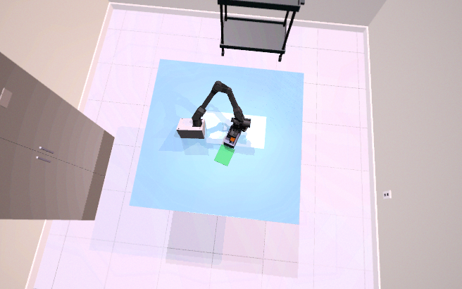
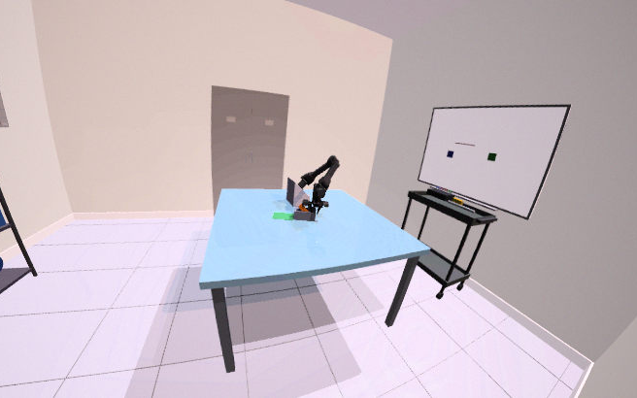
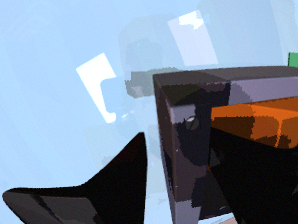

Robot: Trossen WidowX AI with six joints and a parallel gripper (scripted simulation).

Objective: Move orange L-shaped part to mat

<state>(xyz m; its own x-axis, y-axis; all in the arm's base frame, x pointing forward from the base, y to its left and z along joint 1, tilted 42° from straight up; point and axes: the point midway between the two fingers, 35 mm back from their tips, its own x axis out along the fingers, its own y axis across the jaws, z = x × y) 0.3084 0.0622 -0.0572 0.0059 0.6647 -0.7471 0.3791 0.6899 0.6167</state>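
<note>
Right now the orange L-shaped part is 5 cm to the right of my gripper tip, 3 cm behind it and 1 cm above it. From my gripper tip the other things lie so: grey tray (6 cm to the right, 5 cm below, 3 cm behind); then green mat (20 cm to the right, 9 cm behind, 5 cm below).
</note>
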